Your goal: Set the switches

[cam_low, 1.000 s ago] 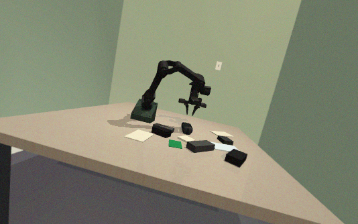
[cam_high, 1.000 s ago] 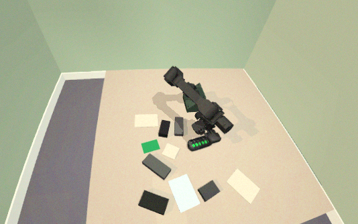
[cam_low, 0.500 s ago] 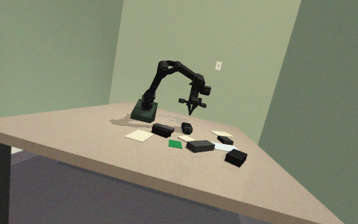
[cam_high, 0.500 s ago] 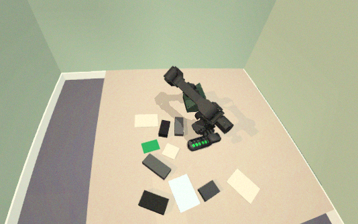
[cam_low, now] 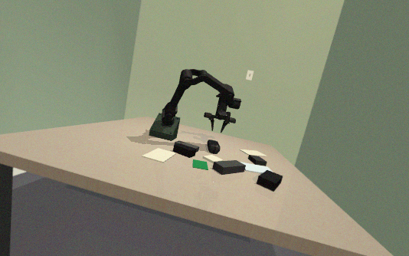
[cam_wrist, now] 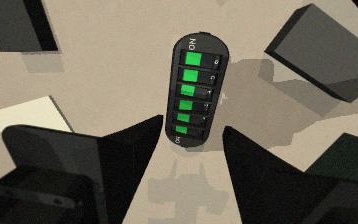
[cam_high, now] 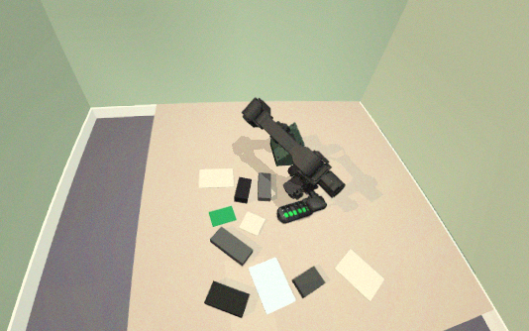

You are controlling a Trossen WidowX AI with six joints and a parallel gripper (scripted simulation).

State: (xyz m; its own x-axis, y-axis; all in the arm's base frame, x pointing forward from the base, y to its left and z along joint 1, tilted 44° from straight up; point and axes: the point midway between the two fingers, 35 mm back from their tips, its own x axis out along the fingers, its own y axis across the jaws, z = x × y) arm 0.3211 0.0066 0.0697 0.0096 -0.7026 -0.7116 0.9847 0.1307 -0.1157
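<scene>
Right now the grey module is 14 cm behind my gripper tip, 10 cm to the right of it and 11 cm below it. Round my gripper tip: cream tile 2 cm ahead, 18 cm to the right, 11 cm below; black block 13 cm behind, 19 cm to the right, 10 cm below; grey block 10 cm ahead, 27 cm to the right, 10 cm below.
</scene>
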